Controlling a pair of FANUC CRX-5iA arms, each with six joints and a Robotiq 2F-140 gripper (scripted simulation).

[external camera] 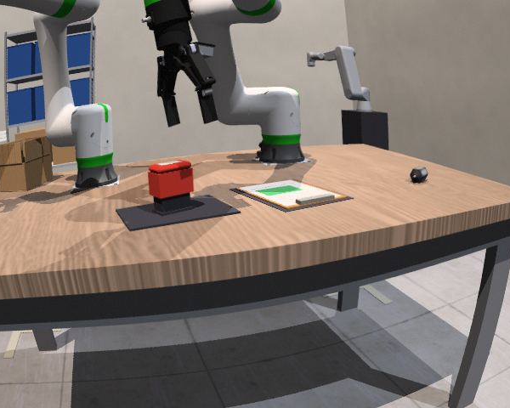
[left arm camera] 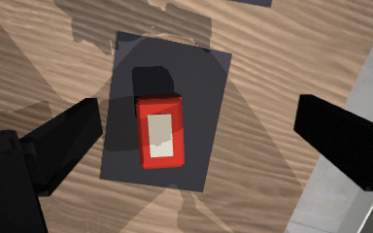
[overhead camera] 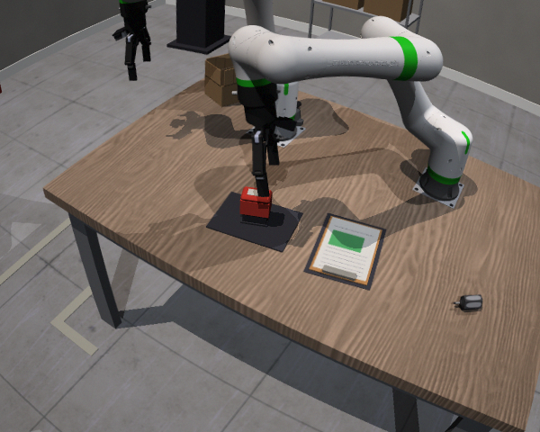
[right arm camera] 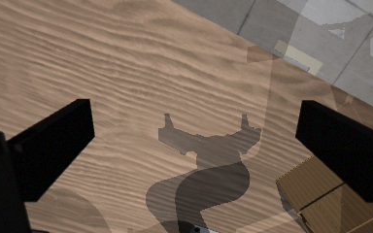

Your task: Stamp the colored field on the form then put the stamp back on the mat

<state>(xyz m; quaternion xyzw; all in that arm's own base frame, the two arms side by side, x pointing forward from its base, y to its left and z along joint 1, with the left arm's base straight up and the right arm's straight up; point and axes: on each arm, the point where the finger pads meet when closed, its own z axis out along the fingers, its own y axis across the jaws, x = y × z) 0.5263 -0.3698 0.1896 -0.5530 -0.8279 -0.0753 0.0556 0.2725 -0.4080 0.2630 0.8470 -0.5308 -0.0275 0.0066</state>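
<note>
My left hand is 2 cm past the red stamp, 4 cm to the left of it and 14 cm above it. From my left hand the other things lie so: dark mat 2 cm behind, 4 cm to the right, 19 cm below; cardboard box 65 cm behind, 48 cm to the right, 12 cm below.
</note>
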